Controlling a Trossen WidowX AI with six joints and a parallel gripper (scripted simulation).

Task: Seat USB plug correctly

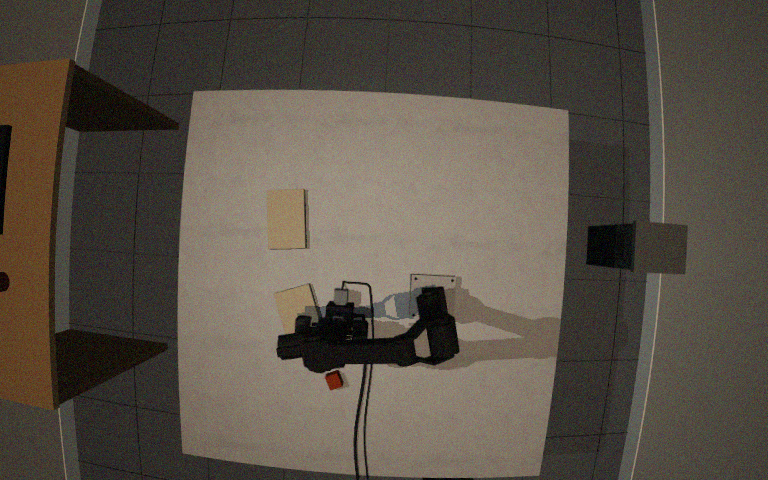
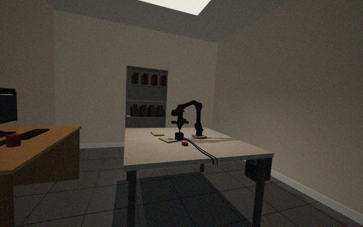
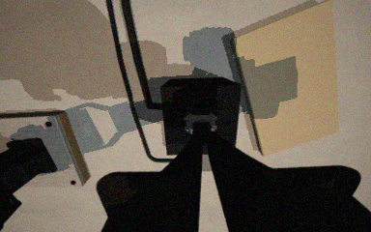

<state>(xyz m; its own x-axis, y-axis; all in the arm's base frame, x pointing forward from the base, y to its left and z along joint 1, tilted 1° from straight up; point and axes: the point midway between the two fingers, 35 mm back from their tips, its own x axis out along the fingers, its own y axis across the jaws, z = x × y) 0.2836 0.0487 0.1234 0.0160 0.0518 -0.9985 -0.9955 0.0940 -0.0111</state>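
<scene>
Now: the metal socket 40 mm below my gripper tip. The rest, counted from my gripper tip: small red block 210 mm to the left, 90 mm below, 30 mm ahead.
</scene>
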